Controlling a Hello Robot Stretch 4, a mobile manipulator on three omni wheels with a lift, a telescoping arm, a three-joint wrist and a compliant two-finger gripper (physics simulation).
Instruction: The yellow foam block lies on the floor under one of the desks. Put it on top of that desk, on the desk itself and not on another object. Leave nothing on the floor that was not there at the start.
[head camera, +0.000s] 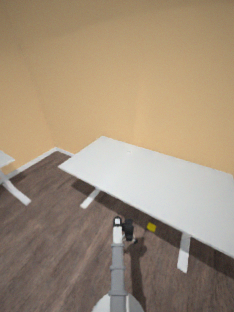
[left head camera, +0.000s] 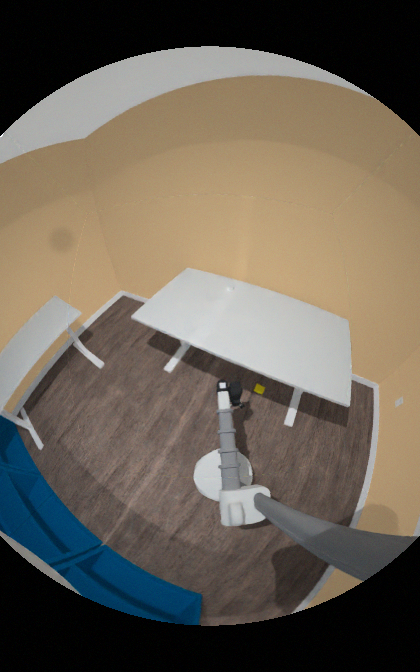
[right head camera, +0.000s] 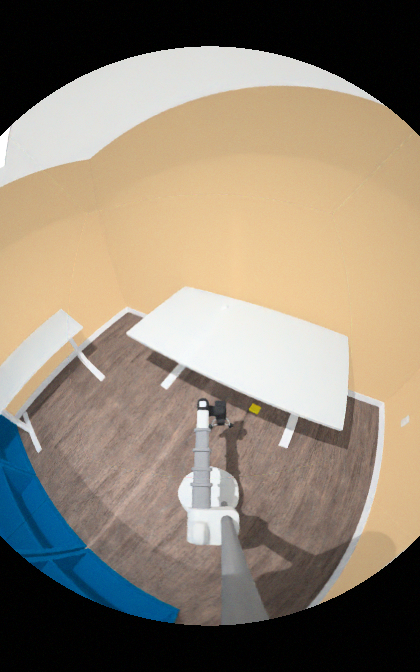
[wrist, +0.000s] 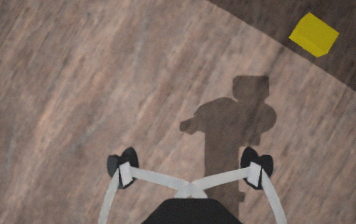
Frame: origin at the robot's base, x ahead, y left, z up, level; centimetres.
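Seen in the pictures: gripper, fingertip midpoint: (head camera: 127, 242) (left head camera: 231, 407) (right head camera: 220, 426) (wrist: 189, 161).
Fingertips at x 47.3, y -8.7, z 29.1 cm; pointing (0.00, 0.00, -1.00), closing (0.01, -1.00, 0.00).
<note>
A point is followed by its place in that frame.
The yellow foam block (head camera: 151, 227) @(x 70.5, y -39.5, z 1.8 cm) (left head camera: 259, 388) @(x 71.0, y -39.9, z 1.8 cm) (right head camera: 255, 409) @(x 69.7, y -40.3, z 1.8 cm) (wrist: 314, 35) @(x 71.1, y -39.0, z 1.8 cm) lies on the floor in the desk's shadow, near the front edge of the white desk (head camera: 165, 192) @(x 69.7, y -39.1, z 69.3 cm) (left head camera: 260, 335) @(x 77.7, y -26.9, z 69.3 cm) (right head camera: 260, 350) @(x 80.5, y -34.6, z 69.3 cm) and left of its right leg. In the wrist view the block is at the upper right. My gripper (wrist: 189, 161) @(x 47.3, y -8.7, z 29.1 cm) points down at the floor with its fingers apart and nothing between them. In the head views it hangs in front of the desk, to the left of the block. In the head camera view the fingers are small and partly hidden behind the wrist.
The desk's white feet (left head camera: 177, 357) @(x 111.5, y 36.0, z -0.2 cm) (left head camera: 293, 407) @(x 48.4, y -69.4, z -0.2 cm) reach out over the floor on both sides of the block. A small white object (left head camera: 230, 288) @(x 125.0, y -14.5, z 71.1 cm) is on the desk near its back edge. A second white desk (left head camera: 37, 340) @(x 83.8, y 154.3, z 69.3 cm) stands at the left. A blue structure (left head camera: 125, 582) is at the lower left.
</note>
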